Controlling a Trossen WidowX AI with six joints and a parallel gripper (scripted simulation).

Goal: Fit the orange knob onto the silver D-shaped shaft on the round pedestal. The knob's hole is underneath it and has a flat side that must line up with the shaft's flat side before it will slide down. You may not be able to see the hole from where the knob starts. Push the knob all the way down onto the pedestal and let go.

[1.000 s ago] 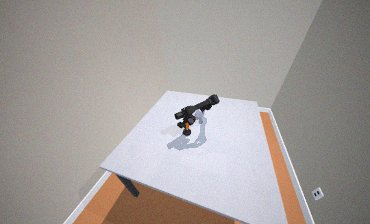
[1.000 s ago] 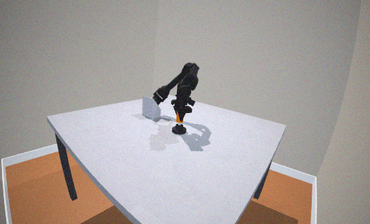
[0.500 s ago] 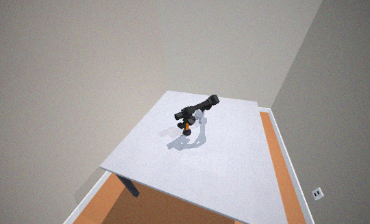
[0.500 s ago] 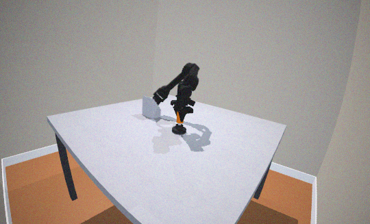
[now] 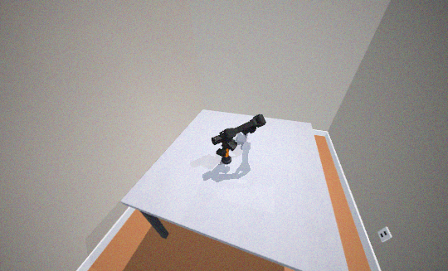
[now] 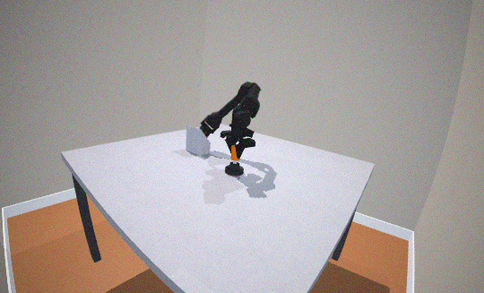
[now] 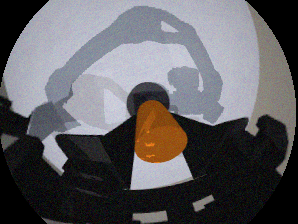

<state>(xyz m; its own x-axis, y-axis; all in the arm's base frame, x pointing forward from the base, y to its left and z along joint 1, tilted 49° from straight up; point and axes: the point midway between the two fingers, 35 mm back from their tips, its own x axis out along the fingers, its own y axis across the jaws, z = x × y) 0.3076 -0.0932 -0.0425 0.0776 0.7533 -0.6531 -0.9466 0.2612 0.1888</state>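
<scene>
My gripper tip is now 30 mm below the orange knob. Also, from my gripper tip: round pedestal: 40 mm below.
</scene>
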